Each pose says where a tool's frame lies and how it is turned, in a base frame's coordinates. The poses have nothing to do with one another.
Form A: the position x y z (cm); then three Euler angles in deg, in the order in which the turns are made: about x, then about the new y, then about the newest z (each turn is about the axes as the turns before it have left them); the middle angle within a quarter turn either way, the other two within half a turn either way.
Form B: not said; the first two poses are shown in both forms.
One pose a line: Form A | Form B
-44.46 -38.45 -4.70 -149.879 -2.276 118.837 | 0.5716 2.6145 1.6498 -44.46 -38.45 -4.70
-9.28 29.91 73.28 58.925 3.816 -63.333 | 0.4253 1.0298 -1.4931 -9.28 29.91 73.28
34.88 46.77 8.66 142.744 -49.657 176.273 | -2.4223 2.1121 -2.6667 34.88 46.77 8.66
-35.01 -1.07 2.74 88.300 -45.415 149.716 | -2.0782 1.5500 -2.3637 -35.01 -1.07 2.74
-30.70 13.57 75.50 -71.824 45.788 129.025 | 0.9122 1.3515 0.7461 -30.70 13.57 75.50
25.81 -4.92 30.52 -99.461 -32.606 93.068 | 0.1431 1.7097 2.1461 25.81 -4.92 30.52
